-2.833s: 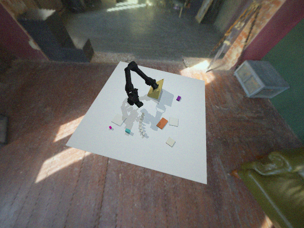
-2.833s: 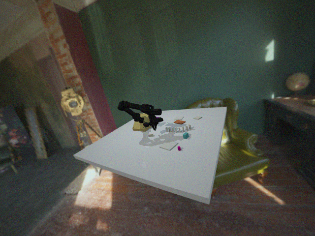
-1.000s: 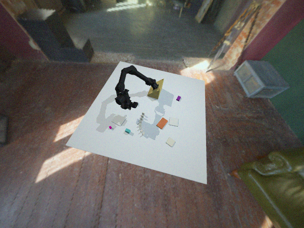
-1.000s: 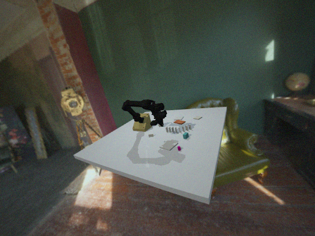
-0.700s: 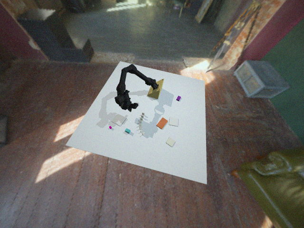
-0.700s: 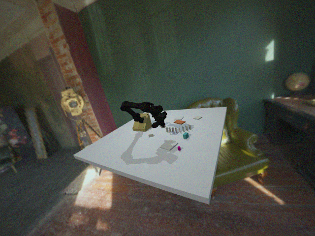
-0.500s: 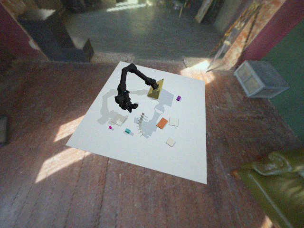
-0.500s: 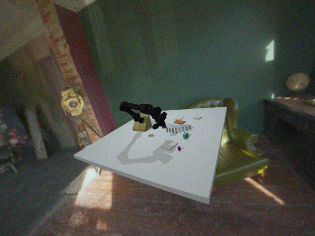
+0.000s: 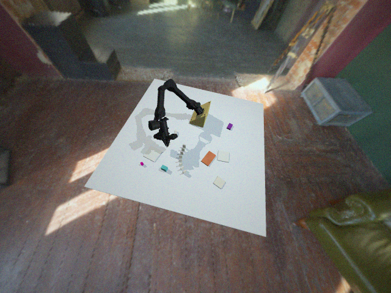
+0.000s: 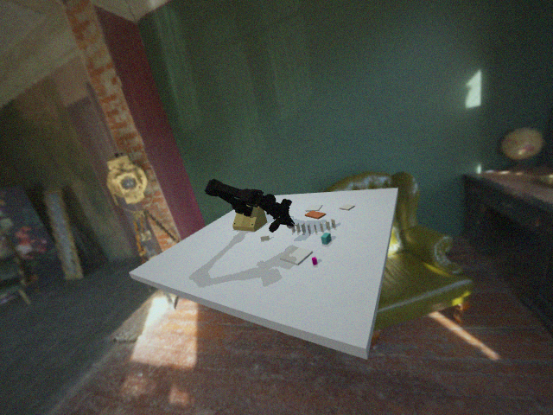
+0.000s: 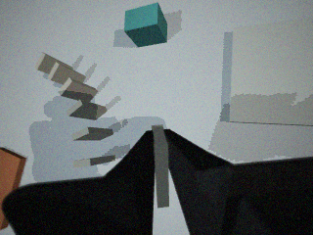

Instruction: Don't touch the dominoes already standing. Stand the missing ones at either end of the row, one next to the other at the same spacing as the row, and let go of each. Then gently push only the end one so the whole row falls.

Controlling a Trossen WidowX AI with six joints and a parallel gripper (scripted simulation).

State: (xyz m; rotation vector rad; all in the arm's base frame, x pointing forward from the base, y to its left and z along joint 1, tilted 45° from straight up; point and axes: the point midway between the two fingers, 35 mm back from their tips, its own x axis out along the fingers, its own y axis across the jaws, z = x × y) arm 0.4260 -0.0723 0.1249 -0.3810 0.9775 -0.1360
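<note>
Now: the white tile 60 mm ahead of my gripper tip, 110 mm to the right of it and 90 mm below it. Also, from my gripper tip: magenta block 170 mm ahead, 140 mm to the right, 90 mm below; teal block 150 mm ahead, 40 mm to the left, 80 mm below; orange tile 70 mm behind, 340 mm to the left, 90 mm below.
</note>
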